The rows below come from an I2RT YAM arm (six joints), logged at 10 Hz.
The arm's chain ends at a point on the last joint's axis. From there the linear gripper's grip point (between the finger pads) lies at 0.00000 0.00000 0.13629 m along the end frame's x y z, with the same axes.
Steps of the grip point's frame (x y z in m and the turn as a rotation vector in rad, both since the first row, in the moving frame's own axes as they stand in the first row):
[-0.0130, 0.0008, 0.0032, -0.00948, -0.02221, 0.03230]
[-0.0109, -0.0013, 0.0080, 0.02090, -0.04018, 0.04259]
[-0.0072, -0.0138, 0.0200, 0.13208, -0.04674, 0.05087]
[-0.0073, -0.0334, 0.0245, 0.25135, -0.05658, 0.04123]
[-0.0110, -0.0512, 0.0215, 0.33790, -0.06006, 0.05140]
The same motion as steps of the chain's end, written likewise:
[-0.0100, -0.0004, 0.0032, -0.00948, -0.02221, 0.03230]
[-0.0055, 0.0017, 0.0081, 0.02090, -0.04018, 0.04259]
[-0.0013, 0.0043, 0.0213, 0.13208, -0.04674, 0.05087]
[-0.0004, 0.0006, 0.0290, 0.25135, -0.05658, 0.04123]
[-0.0041, -0.0059, 0.0294, 0.33790, -0.06006, 0.05140]

